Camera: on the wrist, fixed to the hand. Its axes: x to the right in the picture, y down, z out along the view.
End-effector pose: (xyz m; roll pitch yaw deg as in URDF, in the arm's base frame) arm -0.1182 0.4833 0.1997 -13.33 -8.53 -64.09
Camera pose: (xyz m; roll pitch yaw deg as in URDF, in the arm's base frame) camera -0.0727 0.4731 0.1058 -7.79 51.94 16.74
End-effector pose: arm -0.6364 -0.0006 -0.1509 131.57 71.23 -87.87
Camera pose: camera -0.6067 -0.0994 -0.1326 95.48 -19.88 -90.42
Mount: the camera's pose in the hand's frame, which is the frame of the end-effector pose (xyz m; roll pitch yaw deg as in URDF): 0.0148 0.0579 -0.0861 5.57 39.16 91.45
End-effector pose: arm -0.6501 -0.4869 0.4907 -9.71 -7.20 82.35
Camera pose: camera -0.6887 -0.4549 0.3987 -4.97 48.56 165.85
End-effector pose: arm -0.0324 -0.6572 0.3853 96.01 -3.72 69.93
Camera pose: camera -0.1035 -0.6201 0.4527 -3.81 -56.51 167.62
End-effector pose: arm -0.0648 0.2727 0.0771 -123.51 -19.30 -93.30
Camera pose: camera -0.1692 0.2645 0.0813 -155.51 16.70 -178.52
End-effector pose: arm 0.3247 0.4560 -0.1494 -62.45 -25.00 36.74
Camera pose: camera 0.3960 0.4474 -0.2258 -109.60 63.62 9.79
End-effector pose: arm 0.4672 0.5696 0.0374 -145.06 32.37 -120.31
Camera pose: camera 0.3672 0.5904 0.0611 152.28 -4.17 151.01
